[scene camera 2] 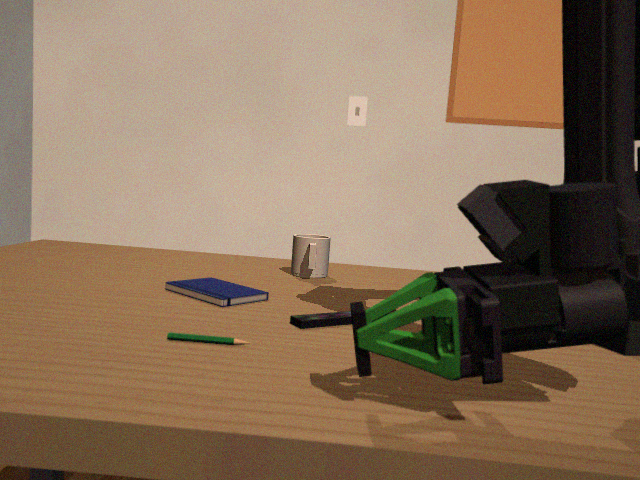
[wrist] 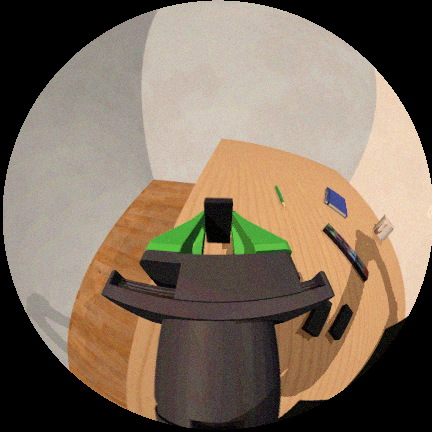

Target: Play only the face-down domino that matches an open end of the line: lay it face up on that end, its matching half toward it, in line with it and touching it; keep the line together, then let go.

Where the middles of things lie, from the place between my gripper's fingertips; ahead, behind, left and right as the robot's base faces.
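Labels:
As I look at the black domino (scene camera 2: 358,314), I find it 10 mm behind my hand. The mug (scene camera 2: 310,254) is 20 mm below my hand, and counted from that same hand it is also 110 mm ahead of it and 590 mm to the right of it.

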